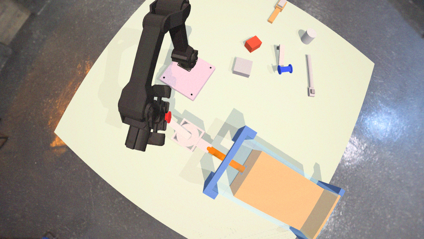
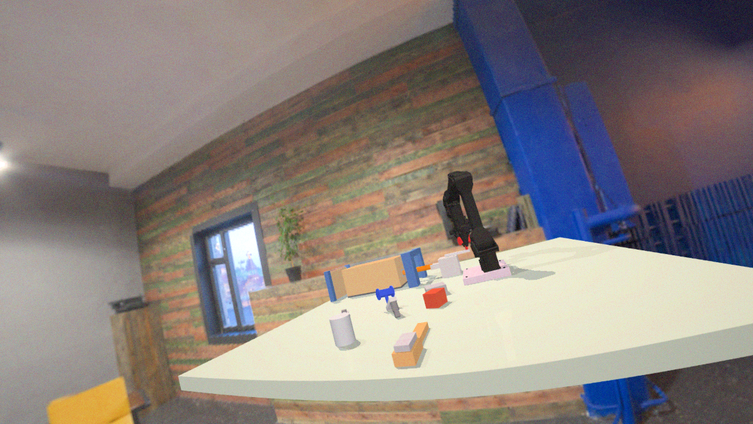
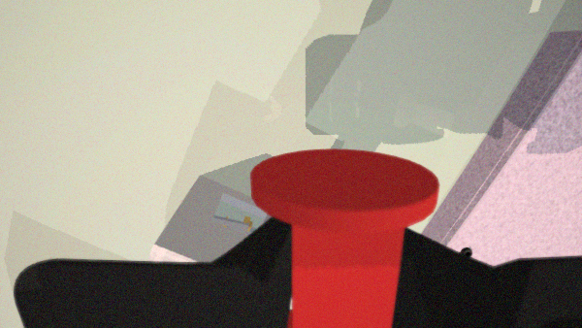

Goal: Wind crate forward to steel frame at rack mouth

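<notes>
Now: gripper tip 40 mm short of the crank handle with red knob and 10 mm above it. The rest, counted from my gripper tip: grey block 140 mm ahead, 350 mm to the left, 100 mm below; then blue steel frame 260 mm ahead, 10 mm to the right, 10 mm below; then grey winch 80 mm ahead, 20 mm to the right, 80 mm below.
</notes>
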